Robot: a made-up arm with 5 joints. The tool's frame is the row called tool. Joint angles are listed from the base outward. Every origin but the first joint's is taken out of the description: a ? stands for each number. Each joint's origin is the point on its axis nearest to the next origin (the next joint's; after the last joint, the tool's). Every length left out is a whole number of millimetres.
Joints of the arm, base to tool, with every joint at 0 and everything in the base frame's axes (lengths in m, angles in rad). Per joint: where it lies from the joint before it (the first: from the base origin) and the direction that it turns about. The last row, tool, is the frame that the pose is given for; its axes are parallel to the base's.
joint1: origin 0.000 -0.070 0.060 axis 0 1 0
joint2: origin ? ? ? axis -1 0 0
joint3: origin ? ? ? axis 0 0 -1
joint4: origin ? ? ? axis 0 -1 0
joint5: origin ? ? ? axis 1 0 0
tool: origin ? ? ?
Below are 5 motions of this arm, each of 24 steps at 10 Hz.
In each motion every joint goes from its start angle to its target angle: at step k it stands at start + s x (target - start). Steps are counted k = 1, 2, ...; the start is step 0. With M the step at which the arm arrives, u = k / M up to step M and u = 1 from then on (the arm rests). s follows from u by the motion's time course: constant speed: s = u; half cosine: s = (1 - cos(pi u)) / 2; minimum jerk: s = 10 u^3 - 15 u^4 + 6 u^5.
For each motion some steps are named. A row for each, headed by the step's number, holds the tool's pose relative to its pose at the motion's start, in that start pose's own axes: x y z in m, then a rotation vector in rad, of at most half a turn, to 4 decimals.
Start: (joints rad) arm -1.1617 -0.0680 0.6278 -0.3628 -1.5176
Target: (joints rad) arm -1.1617 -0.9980 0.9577 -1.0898 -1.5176
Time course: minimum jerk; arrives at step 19
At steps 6, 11, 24:
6: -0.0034 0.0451 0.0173 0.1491 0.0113 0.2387
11: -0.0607 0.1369 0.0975 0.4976 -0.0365 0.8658
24: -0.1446 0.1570 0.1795 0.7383 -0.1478 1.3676

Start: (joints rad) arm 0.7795 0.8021 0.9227 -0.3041 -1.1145
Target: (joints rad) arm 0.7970 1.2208 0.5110 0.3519 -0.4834
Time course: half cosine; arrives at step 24
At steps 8, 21, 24:
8: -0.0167 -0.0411 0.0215 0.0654 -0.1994 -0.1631
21: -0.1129 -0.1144 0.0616 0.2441 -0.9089 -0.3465
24: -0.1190 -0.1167 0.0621 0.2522 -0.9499 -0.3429

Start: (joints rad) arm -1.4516 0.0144 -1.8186 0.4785 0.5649
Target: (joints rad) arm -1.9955 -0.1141 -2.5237 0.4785 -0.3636
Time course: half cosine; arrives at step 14
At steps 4, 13, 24:
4: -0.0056 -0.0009 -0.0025 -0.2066 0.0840 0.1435
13: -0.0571 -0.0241 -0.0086 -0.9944 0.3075 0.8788
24: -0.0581 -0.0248 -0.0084 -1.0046 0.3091 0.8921

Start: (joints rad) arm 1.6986 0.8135 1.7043 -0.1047 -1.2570
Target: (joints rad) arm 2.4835 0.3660 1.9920 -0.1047 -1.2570
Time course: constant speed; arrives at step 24
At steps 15, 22, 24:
15: 0.0042 0.0092 -0.0635 -0.4456 -0.0243 0.1986
22: 0.0133 -0.0053 -0.0967 -0.6854 -0.0176 0.2383
24: 0.0170 -0.0118 -0.1056 -0.7565 -0.0143 0.2425

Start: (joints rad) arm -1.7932 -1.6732 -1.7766 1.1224 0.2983
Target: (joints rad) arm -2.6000 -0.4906 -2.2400 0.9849 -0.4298
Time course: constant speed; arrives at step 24
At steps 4, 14, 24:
4: 0.0326 -0.0358 0.0202 0.0903 0.2195 -0.0010
14: 0.1097 -0.1184 0.0160 0.2976 0.7658 0.1669
24: 0.1596 -0.1609 -0.0396 0.4743 1.2489 0.5415

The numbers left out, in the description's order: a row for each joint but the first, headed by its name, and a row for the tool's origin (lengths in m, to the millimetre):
joint2: -0.060 0.000 -0.110
joint3: 0.000 -0.090 -0.140
joint4: -0.080 0.010 0.000
joint5: 0.170 0.000 0.050
tool: 0.000 0.000 0.040

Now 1 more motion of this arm.
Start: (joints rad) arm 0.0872 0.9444 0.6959 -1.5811 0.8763
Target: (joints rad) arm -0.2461 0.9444 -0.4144 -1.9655 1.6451
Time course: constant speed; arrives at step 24
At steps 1, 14, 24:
1: 0.0018 0.0001 -0.0017 -0.0031 0.0095 -0.0047
14: 0.0202 -0.0029 -0.0021 -0.0429 0.0344 -0.1076
24: 0.0258 -0.0008 0.0266 -0.0589 -0.0818 -0.1927

